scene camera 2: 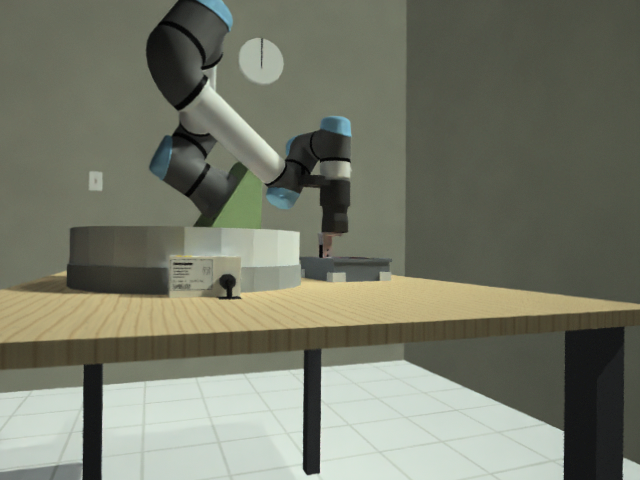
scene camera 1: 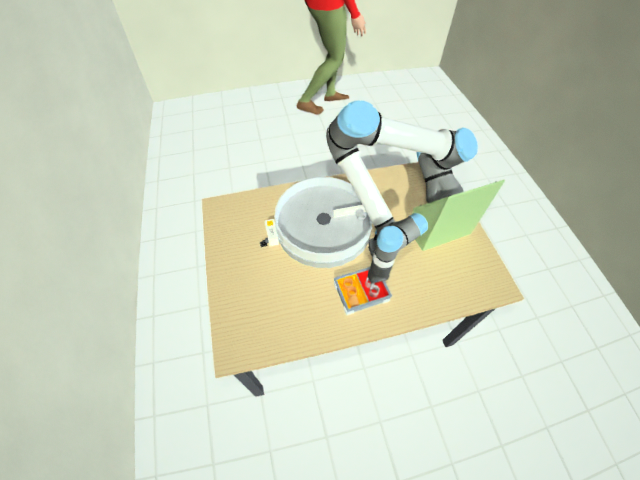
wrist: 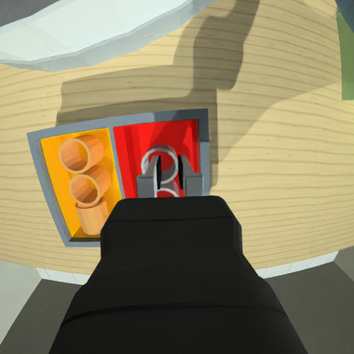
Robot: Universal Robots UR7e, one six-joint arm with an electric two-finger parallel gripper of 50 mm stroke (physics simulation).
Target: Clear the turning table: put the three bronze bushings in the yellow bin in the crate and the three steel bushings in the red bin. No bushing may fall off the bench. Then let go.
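Places are measured from the arm's base along level axes (x left, y back, z up), in metres.
Where they show: gripper, between the fingertips: (scene camera 1: 373, 278); arm's base, origin of its link: (scene camera 2: 222, 197) (scene camera 1: 445, 197).
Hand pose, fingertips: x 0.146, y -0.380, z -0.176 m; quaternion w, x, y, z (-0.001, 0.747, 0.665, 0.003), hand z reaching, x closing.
Note:
Things, the pixels of their top centre, and the offset from my fingertips. "spot": a spot on its surface instead.
- crate, centre of its top: (scene camera 2: 343, 257) (scene camera 1: 362, 286) dx +0.018, dy -0.055, dz +0.005 m
- round grey thing, centre of its top: (scene camera 1: 360, 211) dx -0.294, dy +0.081, dz +0.046 m
- pale labelled box, a spot on its surface: (scene camera 2: 191, 276) spot: dx -0.396, dy -0.322, dz -0.016 m
- small black item, a spot on its surface: (scene camera 2: 227, 282) (scene camera 1: 262, 240) spot: dx -0.353, dy -0.355, dz -0.023 m
The crate (scene camera 1: 370, 306) (scene camera 2: 356, 270) (wrist: 204, 119) stands on the bench. Three bronze bushings (scene camera 1: 352, 290) (wrist: 101, 181) lie in its yellow bin (wrist: 51, 152); the one nearest the wrist is on its side. Two steel bushings (scene camera 1: 374, 290) (wrist: 153, 149) are in the red bin (wrist: 128, 155), one partly hidden by the gripper. A round grey thing (scene camera 1: 360, 214), apparently a steel bushing, is on the turning table (scene camera 1: 305, 229) (scene camera 2: 180, 245) (wrist: 95, 37) by a white bar. My gripper (scene camera 2: 326, 253) (wrist: 169, 165) is partly open and empty, pointing down low over the red bin's steel bushings.
A pale labelled box (scene camera 1: 271, 233) (scene camera 2: 191, 276) and a small black item (scene camera 1: 263, 242) (scene camera 2: 227, 282) stand beside the turning table. A green panel (scene camera 1: 460, 219) (scene camera 2: 245, 201) (wrist: 347, 60) stands by the arm's base. A person (scene camera 1: 329, 56) is on the floor behind the bench.

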